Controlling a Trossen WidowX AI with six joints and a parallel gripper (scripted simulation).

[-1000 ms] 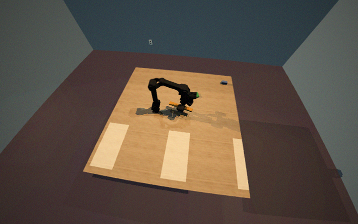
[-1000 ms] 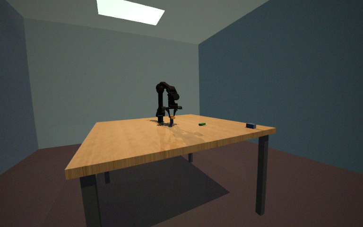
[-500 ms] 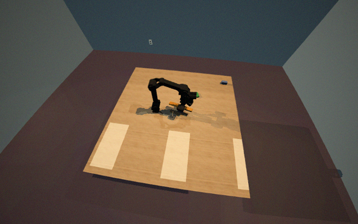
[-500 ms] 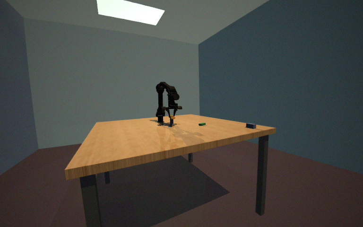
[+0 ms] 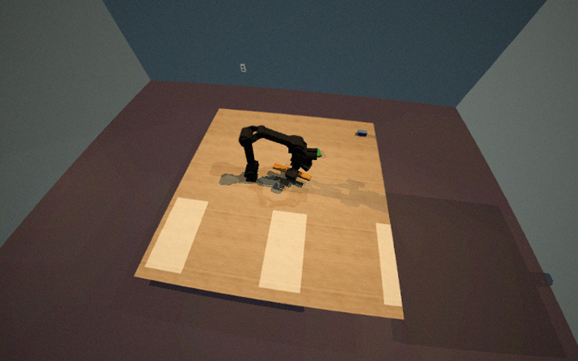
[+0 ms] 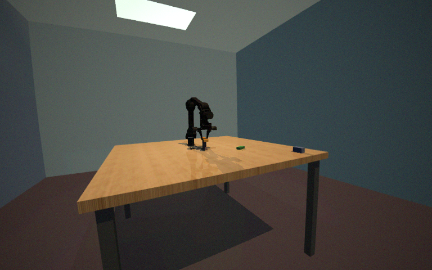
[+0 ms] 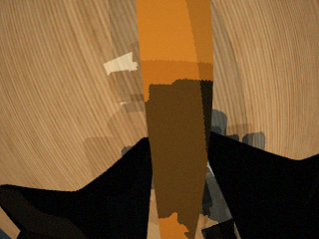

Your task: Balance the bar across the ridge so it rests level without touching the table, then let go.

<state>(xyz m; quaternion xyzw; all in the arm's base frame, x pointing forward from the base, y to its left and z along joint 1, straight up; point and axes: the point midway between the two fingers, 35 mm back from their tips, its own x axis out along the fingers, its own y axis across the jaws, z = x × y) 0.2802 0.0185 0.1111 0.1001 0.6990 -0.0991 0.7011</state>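
Right now the orange bar is 30 mm behind my gripper tip and 10 mm to the left of it. From my gripper tip the other things lie so: blue block: 480 mm to the left, 460 mm ahead, 60 mm below; then green block: 240 mm to the left, 130 mm ahead, 70 mm below.
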